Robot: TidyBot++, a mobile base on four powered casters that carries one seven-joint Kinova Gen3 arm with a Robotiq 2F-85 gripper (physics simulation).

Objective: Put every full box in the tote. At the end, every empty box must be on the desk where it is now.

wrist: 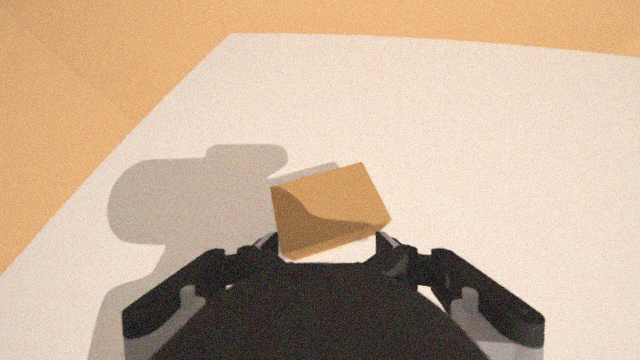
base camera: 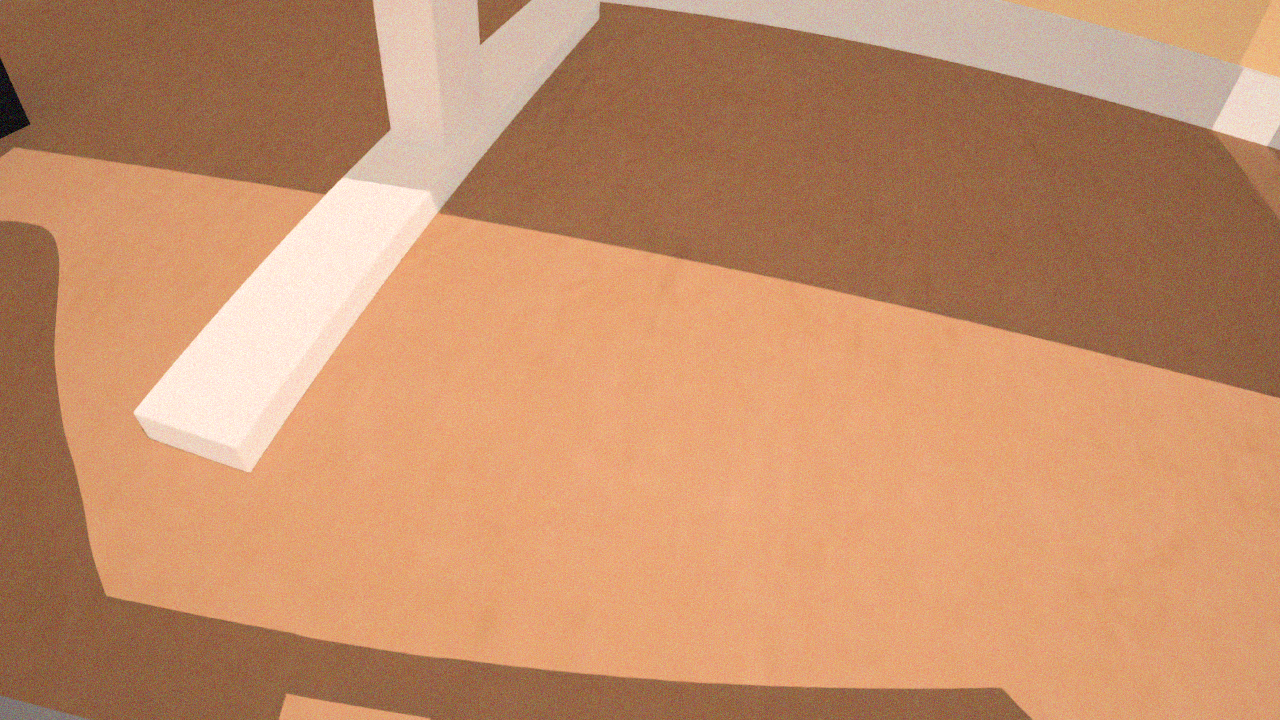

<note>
In view: the gripper (wrist: 326, 242) and a white desk (base camera: 449, 98).
The white desk shows as well in the wrist view (wrist: 513, 157).
</note>
